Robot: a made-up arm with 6 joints. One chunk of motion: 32 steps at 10 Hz.
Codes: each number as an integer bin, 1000 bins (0 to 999) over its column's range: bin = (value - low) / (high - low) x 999, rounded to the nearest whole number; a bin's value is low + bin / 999 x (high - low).
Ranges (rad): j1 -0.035..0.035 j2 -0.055..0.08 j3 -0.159..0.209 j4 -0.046..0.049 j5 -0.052..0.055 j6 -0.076..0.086
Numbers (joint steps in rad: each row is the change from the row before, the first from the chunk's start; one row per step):
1: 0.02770 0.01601 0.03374 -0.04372 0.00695 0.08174
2: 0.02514 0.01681 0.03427 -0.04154 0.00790 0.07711
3: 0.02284 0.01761 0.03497 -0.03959 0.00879 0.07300
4: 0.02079 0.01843 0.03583 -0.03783 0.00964 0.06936
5: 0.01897 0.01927 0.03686 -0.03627 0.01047 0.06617
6: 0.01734 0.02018 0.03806 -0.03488 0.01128 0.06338
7: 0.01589 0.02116 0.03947 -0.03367 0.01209 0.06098
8: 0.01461 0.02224 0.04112 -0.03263 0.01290 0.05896
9: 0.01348 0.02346 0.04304 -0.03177 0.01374 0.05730
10: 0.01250 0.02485 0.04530 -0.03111 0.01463 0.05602
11: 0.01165 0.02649 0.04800 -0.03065 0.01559 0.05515
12: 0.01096 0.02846 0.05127 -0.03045 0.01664 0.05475
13: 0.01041 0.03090 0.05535 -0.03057 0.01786 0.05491
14: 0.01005 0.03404 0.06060 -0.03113 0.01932 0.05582
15: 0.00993 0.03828 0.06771 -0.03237 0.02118 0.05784
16: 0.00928 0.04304 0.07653 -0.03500 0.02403 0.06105
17: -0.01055 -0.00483 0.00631 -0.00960 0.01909 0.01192
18: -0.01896 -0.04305 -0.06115 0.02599 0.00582 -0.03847
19: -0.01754 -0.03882 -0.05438 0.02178 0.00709 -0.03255
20: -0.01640 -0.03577 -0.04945 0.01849 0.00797 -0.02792
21: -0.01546 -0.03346 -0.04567 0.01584 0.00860 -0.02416
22: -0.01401 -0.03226 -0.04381 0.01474 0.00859 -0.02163
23: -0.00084 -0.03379 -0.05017 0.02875 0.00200 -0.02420
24: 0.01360 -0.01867 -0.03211 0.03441 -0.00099 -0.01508
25: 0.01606 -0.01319 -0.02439 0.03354 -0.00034 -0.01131
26: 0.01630 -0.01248 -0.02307 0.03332 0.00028 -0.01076
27: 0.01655 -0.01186 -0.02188 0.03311 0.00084 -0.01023
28: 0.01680 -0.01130 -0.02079 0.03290 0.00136 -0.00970
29: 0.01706 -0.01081 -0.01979 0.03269 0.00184 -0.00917
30: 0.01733 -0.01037 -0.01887 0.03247 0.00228 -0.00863
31: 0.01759 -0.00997 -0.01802 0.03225 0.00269 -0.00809
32: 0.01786 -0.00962 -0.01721 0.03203 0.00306 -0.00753
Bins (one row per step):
1: 895 525 523 24 550 973
2: 858 531 525 47 559 944
3: 825 537 527 67 568 919
4: 796 543 529 86 575 896
5: 770 550 532 102 583 877
6: 747 556 535 117 591 860
7: 726 564 539 130 598 845
8: 708 572 543 141 606 832
9: 692 581 548 150 614 822
10: 678 591 555 157 622 814
11: 666 603 562 161 631 809
12: 656 618 571 164 641 806
13: 648 636 582 162 652 807
14: 643 659 596 156 666 813
15: 641 690 615 143 683 825
16: 632 725 639 116 710 845
17: 349 371 449 383 664 542
18: 229 88 266 757 540 231
19: 249 120 284 713 552 268
20: 265 142 297 678 560 296
21: 279 159 308 650 566 320
22: 300 168 313 639 566 335
23: 488 157 295 786 504 319
24: 694 269 344 846 476 376
25: 729 309 365 836 482 399
26: 732 315 369 834 488 402
27: 736 319 372 832 493 406
28: 739 323 375 830 498 409
29: 743 327 378 827 503 412
30: 747 330 380 825 507 415
31: 751 333 383 823 511 419
32: 754 336 385 821 514 422

